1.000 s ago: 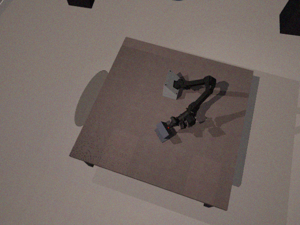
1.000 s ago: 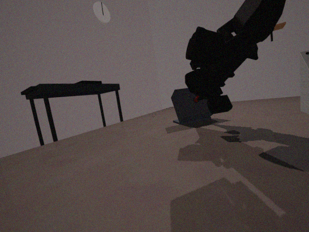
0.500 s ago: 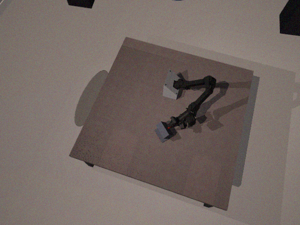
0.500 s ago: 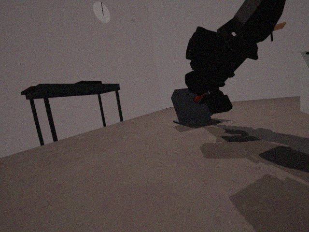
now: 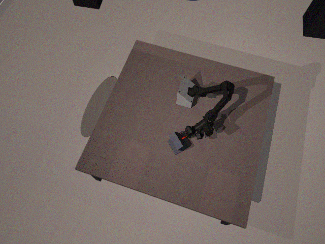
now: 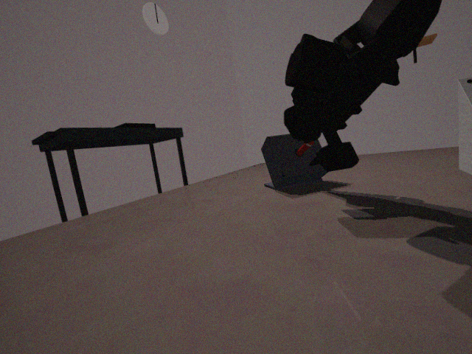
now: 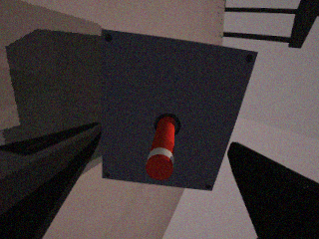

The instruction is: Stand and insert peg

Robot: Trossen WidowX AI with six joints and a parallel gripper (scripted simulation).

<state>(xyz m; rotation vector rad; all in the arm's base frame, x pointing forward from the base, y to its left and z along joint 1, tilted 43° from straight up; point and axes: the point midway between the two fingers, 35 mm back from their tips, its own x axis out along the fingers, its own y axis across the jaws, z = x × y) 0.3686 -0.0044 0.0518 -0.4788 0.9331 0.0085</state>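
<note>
Right now the red peg is 10 mm behind my gripper tip. The rest, counted from my gripper tip: sloped panel 30 mm ahead, 40 mm to the right, 30 mm below.
</note>
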